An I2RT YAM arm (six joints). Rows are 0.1 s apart.
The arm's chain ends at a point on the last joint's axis. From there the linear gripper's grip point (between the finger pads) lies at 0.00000 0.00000 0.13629 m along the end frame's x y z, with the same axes.
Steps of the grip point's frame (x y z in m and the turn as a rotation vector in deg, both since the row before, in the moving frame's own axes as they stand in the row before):
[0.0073 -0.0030 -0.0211 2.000 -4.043 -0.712]
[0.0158 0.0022 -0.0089 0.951 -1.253 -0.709]
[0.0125 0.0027 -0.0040 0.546 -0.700 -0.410]
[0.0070 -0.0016 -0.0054 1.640 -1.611 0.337]
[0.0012 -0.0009 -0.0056 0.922 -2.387 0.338]
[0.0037 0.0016 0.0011 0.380 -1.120 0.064]
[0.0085 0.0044 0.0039 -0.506 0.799 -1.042]
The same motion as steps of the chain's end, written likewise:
[0.0169 0.0017 -0.0207 2.000 -4.043 -0.712]
[0.0188 0.0044 -0.0088 0.951 -1.253 -0.709]
[0.0142 0.0040 -0.0040 0.546 -0.700 -0.410]
[0.0108 0.0023 -0.0053 1.640 -1.611 0.337]
[0.0069 0.0013 -0.0055 0.922 -2.387 0.338]
[0.0064 0.0025 0.0011 0.380 -1.120 0.064]
[0.0066 0.0032 0.0039 -0.506 0.799 -1.042]

